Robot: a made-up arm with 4 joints.
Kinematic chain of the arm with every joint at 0, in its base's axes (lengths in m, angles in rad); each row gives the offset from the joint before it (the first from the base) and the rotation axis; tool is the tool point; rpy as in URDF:
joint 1: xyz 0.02 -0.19 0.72 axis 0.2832 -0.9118 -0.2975
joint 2: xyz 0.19 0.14 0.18 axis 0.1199 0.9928 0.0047
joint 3: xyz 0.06 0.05 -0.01 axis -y
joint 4: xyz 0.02 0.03 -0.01 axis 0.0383 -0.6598 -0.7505
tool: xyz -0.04 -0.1 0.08 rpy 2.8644 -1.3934 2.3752
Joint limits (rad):
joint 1: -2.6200..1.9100
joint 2: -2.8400..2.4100
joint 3: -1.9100..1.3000
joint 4: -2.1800..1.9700
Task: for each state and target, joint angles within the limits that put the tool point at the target. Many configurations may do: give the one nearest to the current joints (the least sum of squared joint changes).
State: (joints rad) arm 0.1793 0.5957 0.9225 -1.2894
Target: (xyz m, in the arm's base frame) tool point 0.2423 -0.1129 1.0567
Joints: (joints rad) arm 0.3728 0.6056 1.0339 -1.0195
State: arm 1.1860 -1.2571 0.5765 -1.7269
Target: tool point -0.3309 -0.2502 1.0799
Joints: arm 1.8897 -0.5211 -0.1207 -1.6337
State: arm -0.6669 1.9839 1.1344 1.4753
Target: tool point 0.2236 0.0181 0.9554
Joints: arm -0.1004 2.4100 0.4610 1.1315
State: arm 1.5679 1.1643 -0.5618 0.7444
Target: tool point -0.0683 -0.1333 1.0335
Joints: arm 1.1198 0.9343 -0.0188 0.8346
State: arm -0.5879 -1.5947 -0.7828 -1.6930
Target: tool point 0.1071 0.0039 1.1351
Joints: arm 0.2176 -2.0977 -0.3879 -1.6544
